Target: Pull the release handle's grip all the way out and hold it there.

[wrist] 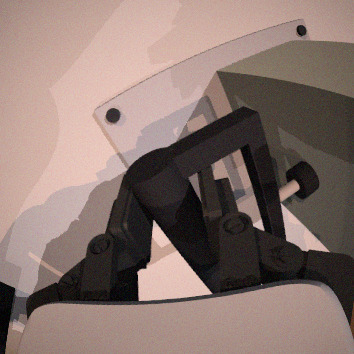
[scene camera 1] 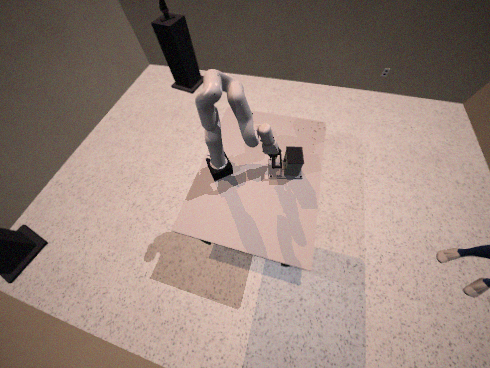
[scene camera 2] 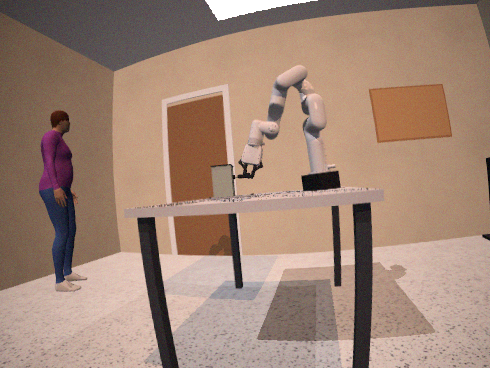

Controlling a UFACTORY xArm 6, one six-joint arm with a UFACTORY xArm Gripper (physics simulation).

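Observation:
The release handle's dark grip point(wrist: 175, 212) is a thick round bar on a black bracket point(wrist: 212, 137), in front of a grey-green box point(scene camera 1: 294, 162) point(scene camera 2: 222, 181) point(wrist: 310, 122). My gripper point(scene camera 1: 275, 163) point(scene camera 2: 248, 175) point(wrist: 172, 185) is shut on the grip, one finger pad on each side of the bar. The gripper is tilted and stands beside the box on the robot's side, above the base plate. The far end of the grip runs down behind the gripper's body in the wrist view. How far the handle stands out from the box is hard to tell.
The box stands on a pale base plate point(wrist: 160, 90) with dark screws at its corners. A black knob point(wrist: 303, 180) on a light pin sticks out beside the bracket. The table point(scene camera 1: 240, 215) point(scene camera 2: 300, 201) carries the plate and the robot's black base point(scene camera 1: 220, 169) point(scene camera 2: 321, 180).

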